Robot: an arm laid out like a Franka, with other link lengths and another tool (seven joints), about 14 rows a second.
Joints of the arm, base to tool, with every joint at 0 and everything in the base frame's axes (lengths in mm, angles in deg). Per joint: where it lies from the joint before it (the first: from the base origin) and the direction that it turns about. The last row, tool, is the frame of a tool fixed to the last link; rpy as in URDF.
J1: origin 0.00 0.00 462.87 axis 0 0 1
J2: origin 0.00 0.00 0.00 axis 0 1 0
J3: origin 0.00 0.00 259.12 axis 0 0 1
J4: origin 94.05 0.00 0.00 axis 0 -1 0
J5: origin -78.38 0.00 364.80 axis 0 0 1
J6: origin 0.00 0.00 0.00 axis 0 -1 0
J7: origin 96.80 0.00 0.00 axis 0 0 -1
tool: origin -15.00 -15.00 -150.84 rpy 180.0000 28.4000 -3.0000
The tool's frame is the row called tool.
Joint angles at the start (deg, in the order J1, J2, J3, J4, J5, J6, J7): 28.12, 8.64, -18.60, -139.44, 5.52, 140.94, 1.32
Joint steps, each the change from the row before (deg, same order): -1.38, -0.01, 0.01, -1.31, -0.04, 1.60, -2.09; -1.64, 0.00, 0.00, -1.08, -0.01, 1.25, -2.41; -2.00, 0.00, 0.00, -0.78, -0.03, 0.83, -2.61; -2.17, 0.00, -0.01, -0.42, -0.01, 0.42, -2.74; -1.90, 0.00, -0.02, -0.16, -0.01, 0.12, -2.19; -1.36, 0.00, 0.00, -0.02, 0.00, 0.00, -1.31; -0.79, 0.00, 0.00, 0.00, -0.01, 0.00, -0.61; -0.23, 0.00, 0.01, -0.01, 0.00, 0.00, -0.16
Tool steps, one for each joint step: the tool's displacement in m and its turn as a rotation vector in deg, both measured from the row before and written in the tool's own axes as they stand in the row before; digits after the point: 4 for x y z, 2 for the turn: 0.0003, 0.0127, 0.0066, -0.28, 0.31, -0.63; 0.0000, 0.0144, 0.0057, -0.26, 0.17, -0.68; -0.0004, 0.0168, 0.0043, -0.17, 0.06, -0.59; -0.0006, 0.0177, 0.0026, -0.10, 0.01, -0.58; -0.0009, 0.0153, 0.0014, 0.03, -0.02, -0.34; -0.0009, 0.0107, 0.0006, 0.15, 0.00, -0.03; -0.0006, 0.0062, 0.0003, 0.15, 0.01, 0.11; -0.0002, 0.0017, 0.0002, 0.05, -0.01, 0.04
